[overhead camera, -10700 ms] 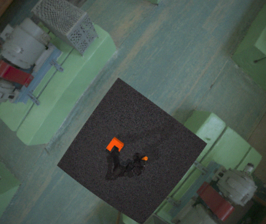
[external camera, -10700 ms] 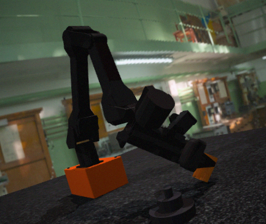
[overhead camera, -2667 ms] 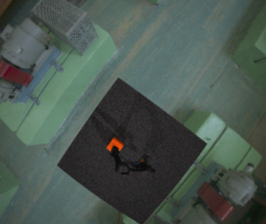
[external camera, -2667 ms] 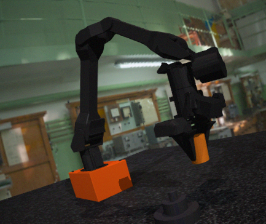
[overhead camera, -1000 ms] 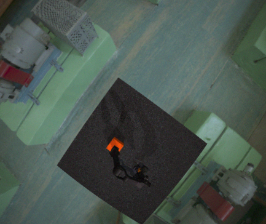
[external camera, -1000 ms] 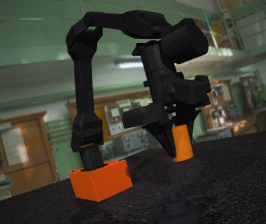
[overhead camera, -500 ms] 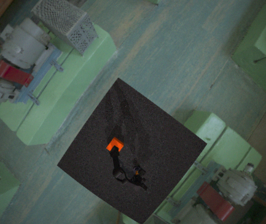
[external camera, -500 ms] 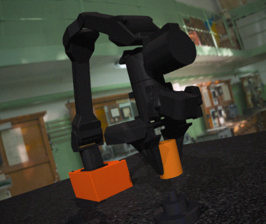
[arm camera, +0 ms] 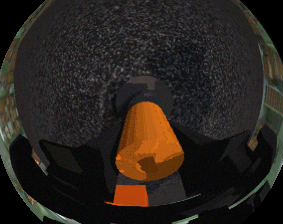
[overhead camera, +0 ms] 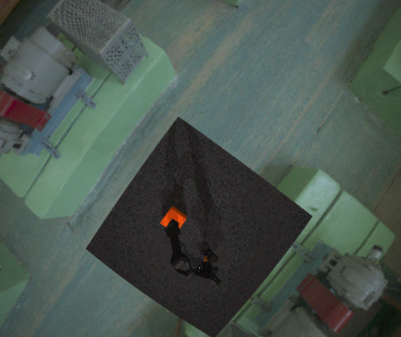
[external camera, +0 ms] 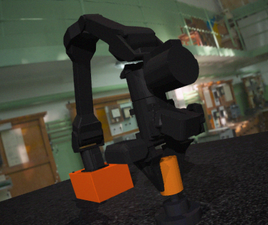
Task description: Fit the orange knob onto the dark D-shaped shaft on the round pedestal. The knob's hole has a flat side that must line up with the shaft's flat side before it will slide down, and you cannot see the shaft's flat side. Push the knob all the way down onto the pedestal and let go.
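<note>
My gripper tip is 20 mm below the orange knob. From my gripper tip the other things lie so: dark shaft pedestal: 40 mm below.
</note>
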